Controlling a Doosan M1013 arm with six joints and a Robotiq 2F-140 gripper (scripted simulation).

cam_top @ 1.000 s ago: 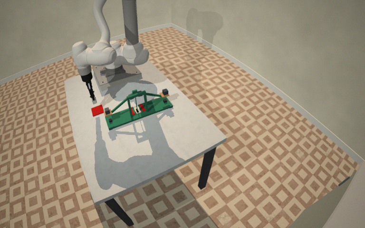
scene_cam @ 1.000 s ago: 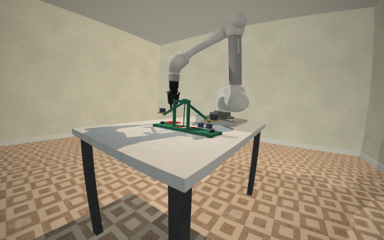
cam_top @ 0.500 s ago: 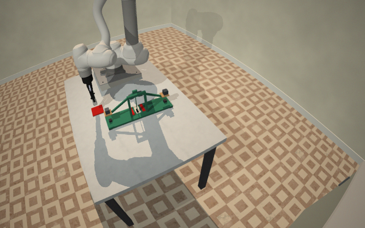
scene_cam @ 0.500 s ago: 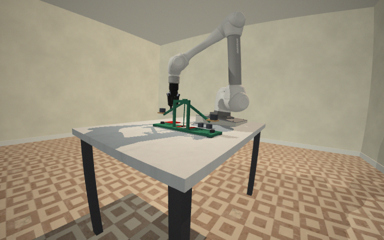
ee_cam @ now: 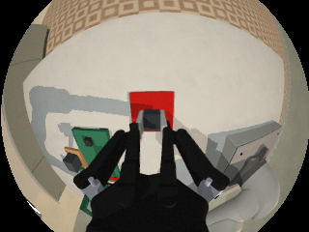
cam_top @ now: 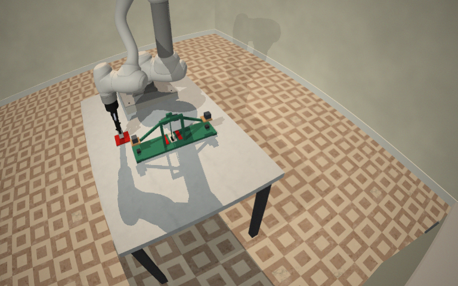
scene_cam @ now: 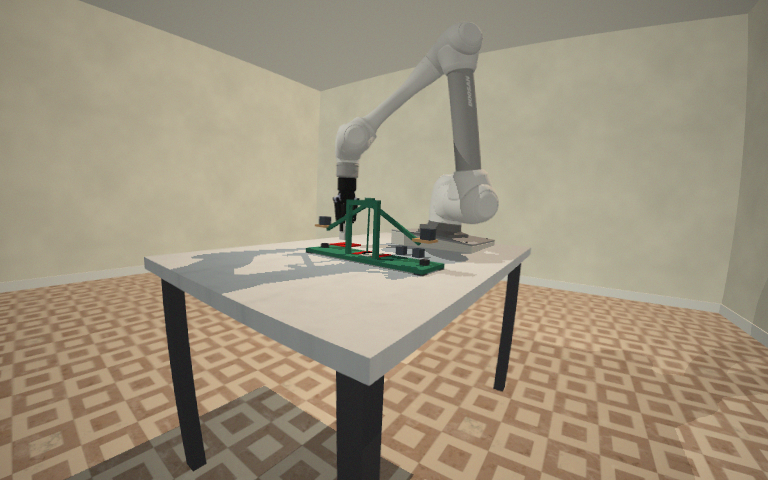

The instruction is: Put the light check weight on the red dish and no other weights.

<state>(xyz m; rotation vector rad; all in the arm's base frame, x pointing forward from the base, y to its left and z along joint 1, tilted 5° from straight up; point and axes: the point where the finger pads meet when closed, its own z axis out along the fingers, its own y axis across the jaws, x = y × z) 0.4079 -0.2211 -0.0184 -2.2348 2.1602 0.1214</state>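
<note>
Now: hand 50 mm above the flat red dish. Also, from my hand: balance beam 270 mm to the left, 160 mm ahead, 40 mm above; then green rocker balance 270 mm to the left, 160 mm ahead, 40 mm above.
</note>
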